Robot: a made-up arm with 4 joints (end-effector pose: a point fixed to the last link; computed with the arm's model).
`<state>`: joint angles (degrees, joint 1 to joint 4).
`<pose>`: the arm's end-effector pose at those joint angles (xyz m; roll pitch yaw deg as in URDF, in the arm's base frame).
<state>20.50 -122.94 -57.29 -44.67</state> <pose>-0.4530 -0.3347 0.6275 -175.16 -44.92 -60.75</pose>
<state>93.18 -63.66 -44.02 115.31</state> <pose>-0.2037 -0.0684 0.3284 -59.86 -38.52 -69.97</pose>
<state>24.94 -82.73 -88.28 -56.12</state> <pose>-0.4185 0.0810 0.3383 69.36 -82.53 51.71</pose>
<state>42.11 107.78 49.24 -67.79</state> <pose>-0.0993 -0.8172 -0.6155 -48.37 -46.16 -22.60</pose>
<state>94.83 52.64 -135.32 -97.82</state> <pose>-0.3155 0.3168 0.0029 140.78 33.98 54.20</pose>
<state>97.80 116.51 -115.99 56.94</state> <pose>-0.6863 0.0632 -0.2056 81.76 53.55 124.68</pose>
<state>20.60 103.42 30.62 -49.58</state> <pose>0.0561 -0.7877 -0.6970 -55.92 -29.70 -12.78</pose>
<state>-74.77 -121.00 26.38 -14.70</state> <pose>0.4600 0.1264 0.7207 138.55 22.39 89.10</pose>
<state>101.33 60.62 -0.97 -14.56</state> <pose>-0.2718 -0.0282 -0.7729 -46.06 0.85 -100.85</pose>
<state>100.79 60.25 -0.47 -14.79</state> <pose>-0.2664 -0.0348 -0.7730 -45.46 0.41 -100.56</pose>
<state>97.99 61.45 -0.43 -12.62</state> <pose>-0.2878 -0.0449 -0.7678 -48.83 0.38 -97.78</pose>
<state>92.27 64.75 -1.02 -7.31</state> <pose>-0.3417 -0.0678 -0.7512 -57.44 0.92 -91.83</pose>
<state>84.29 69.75 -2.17 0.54</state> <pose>-0.4118 -0.1178 -0.7163 -70.28 2.04 -83.54</pose>
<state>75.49 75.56 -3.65 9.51</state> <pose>-0.4697 -0.1955 -0.6636 -85.04 3.53 -74.58</pose>
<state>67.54 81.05 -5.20 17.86</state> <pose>-0.4972 -0.2797 -0.6055 -98.87 5.14 -66.73</pose>
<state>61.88 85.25 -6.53 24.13</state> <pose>-0.5013 -0.3439 -0.5582 -109.35 6.51 -61.34</pose>
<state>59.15 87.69 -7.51 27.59</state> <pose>-0.5006 -0.3759 -0.5308 -115.26 7.50 -58.85</pose>
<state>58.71 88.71 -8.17 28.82</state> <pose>-0.5044 -0.3825 -0.5201 -117.52 8.17 -58.52</pose>
